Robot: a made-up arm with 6 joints. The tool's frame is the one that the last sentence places.
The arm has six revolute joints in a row. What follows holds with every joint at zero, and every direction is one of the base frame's.
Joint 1 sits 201 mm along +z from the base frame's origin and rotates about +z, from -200 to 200 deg.
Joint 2 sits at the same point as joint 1 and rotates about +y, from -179.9 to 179.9 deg.
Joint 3 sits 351 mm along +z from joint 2 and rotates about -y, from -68 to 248 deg.
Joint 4 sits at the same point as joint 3 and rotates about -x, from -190 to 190 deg.
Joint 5 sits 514 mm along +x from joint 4 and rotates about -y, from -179.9 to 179.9 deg.
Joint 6 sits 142 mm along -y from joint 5 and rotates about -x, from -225 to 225 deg.
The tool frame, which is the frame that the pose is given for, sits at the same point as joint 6; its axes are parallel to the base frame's.
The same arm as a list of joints. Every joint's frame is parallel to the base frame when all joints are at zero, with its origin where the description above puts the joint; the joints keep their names.
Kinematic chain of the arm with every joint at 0, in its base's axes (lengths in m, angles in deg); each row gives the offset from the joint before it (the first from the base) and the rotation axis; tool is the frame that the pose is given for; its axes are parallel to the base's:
joint 1: xyz 0 0 0.201 axis +z
joint 2: xyz 0 0 0 axis +y
joint 3: xyz 0 0 0.351 axis -y
joint 4: xyz 0 0 0 axis -x
joint 5: xyz 0.514 0 0 axis -y
joint 6: xyz 0 -0.142 0 axis -x
tool: xyz 0 0 0
Joint limits (deg, base to tool): -200..200 -179.9..179.9 -68..248 -190..190 -179.9..179.9 -225..225

